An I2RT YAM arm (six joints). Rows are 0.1 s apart.
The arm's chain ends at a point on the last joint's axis. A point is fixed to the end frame.
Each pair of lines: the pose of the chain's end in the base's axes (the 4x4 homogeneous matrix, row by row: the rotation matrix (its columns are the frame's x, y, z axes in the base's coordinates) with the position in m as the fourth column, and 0 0 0 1 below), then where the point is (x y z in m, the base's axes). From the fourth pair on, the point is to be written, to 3 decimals.
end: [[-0.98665 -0.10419 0.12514 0.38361], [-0.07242 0.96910 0.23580 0.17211], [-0.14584 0.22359 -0.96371 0.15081], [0 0 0 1]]
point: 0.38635 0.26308 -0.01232
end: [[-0.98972 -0.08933 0.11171 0.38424], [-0.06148 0.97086 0.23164 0.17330], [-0.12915 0.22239 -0.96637 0.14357], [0 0 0 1]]
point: 0.38529 0.26377 -0.01985
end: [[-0.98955 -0.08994 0.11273 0.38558], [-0.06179 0.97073 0.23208 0.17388], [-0.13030 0.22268 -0.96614 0.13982], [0 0 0 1]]
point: 0.38679 0.26442 -0.02356
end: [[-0.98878 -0.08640 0.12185 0.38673], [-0.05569 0.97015 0.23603 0.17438], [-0.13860 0.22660 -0.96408 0.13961], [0 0 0 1]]
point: 0.390 0.266 -0.023
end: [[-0.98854 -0.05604 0.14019 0.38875], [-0.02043 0.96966 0.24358 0.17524], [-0.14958 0.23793 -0.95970 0.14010], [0 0 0 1]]
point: 0.397 0.268 -0.022
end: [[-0.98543 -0.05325 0.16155 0.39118], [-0.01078 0.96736 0.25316 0.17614], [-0.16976 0.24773 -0.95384 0.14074], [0 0 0 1]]
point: 0.403 0.271 -0.020
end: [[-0.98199 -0.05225 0.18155 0.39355], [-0.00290 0.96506 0.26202 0.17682], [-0.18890 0.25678 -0.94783 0.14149], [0 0 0 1]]
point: 0.409 0.273 -0.018
